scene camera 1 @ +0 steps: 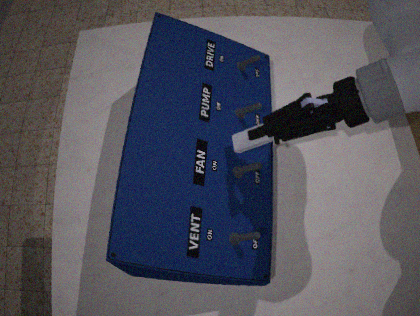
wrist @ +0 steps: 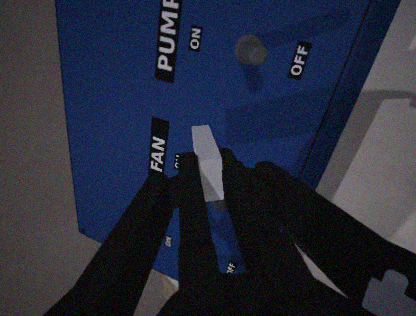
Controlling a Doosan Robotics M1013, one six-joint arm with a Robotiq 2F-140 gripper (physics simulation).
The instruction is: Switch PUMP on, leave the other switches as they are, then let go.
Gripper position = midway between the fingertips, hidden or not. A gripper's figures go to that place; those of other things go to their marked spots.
Labels:
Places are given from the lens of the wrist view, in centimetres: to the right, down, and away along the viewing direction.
my gripper (wrist: 201, 141): -1, -1, 22
blue switch panel (wrist: 133, 86): -7, -7, 24

